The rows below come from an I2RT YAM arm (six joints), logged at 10 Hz.
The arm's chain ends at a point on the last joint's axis. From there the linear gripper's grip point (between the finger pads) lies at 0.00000 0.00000 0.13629 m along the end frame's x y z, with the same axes.
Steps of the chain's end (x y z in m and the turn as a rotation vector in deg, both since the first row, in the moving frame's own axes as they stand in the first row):
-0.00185, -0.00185, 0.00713, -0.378, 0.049, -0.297
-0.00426, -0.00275, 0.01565, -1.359, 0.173, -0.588
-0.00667, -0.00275, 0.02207, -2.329, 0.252, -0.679
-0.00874, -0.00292, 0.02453, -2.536, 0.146, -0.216
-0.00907, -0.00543, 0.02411, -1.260, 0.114, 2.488
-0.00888, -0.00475, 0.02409, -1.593, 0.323, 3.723
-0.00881, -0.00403, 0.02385, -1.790, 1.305, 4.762
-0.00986, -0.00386, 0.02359, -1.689, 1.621, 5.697
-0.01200, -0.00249, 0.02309, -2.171, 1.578, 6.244
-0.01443, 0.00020, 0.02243, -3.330, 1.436, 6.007
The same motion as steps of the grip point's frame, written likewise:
-0.00173, -0.00095, 0.00713, -0.378, 0.049, -0.297
-0.00383, 0.00048, 0.01561, -1.359, 0.173, -0.588
-0.00604, 0.00278, 0.02196, -2.329, 0.252, -0.679
-0.00838, 0.00311, 0.02440, -2.536, 0.146, -0.216
-0.00886, -0.00243, 0.02408, -1.260, 0.114, 2.488
-0.00824, -0.00094, 0.02404, -1.593, 0.323, 3.723
-0.00589, 0.00035, 0.02375, -1.790, 1.305, 4.762
-0.00621, 0.00034, 0.02348, -1.689, 1.621, 5.697
-0.00854, 0.00287, 0.02294, -2.171, 1.578, 6.244
-0.01144, 0.00828, 0.02216, -3.330, 1.436, 6.007

